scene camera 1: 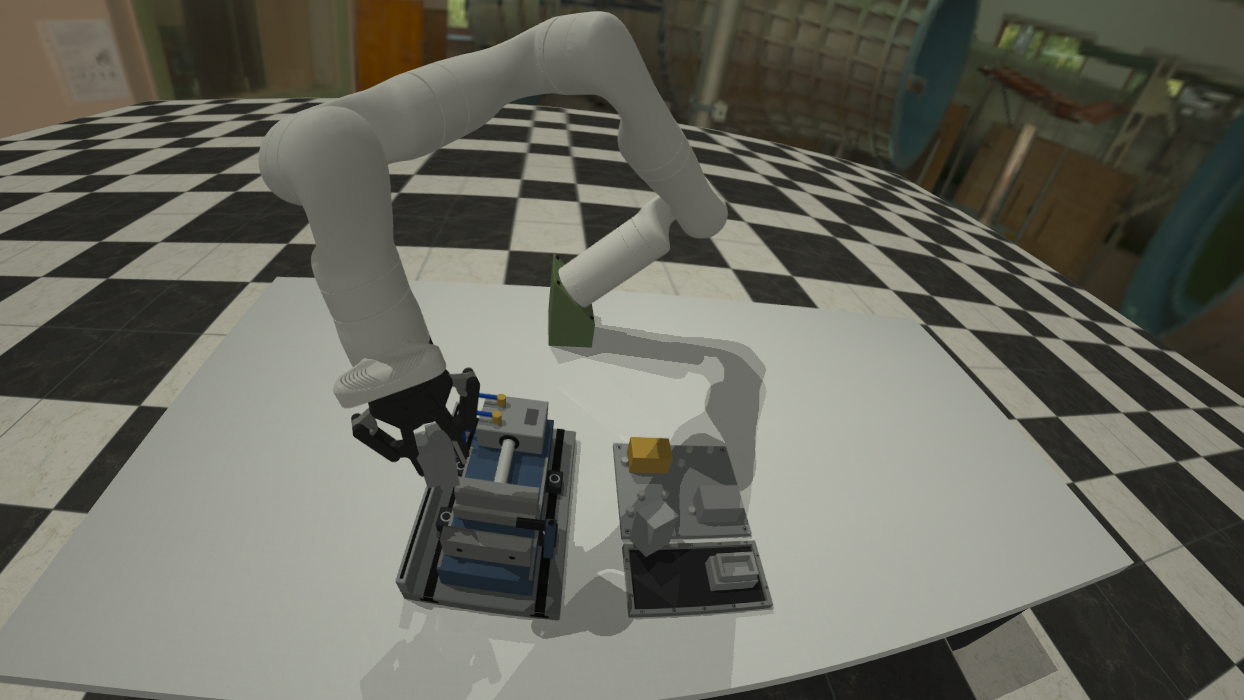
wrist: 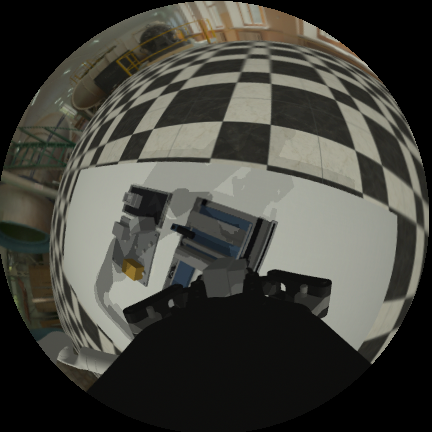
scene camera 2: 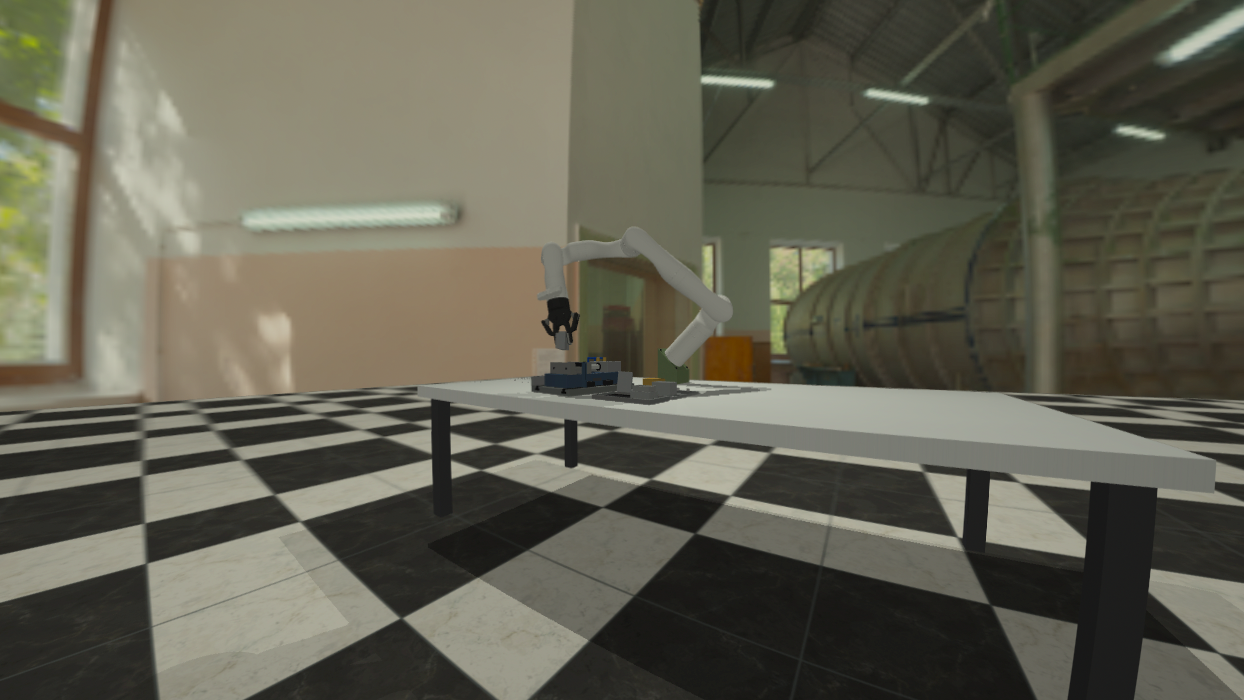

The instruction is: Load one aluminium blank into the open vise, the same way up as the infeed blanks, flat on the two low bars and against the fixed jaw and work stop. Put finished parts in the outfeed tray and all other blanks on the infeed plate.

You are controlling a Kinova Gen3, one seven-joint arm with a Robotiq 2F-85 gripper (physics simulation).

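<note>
My gripper is shut on a grey aluminium blank. In scene camera 1 it is held in the air at the left rear side of the vise; scene camera 2 shows it above the vise. The jaws stand apart; the two low bars cannot be made out. On the infeed plate, a grey blank lies at the right and another sits tilted near the front left. The outfeed tray holds a pocketed finished part.
A yellow block sits at the infeed plate's back left corner. Blue hoses with brass fittings rise at the vise's rear. A dark handle stands at the vise's right side. The arm's green base bracket is behind.
</note>
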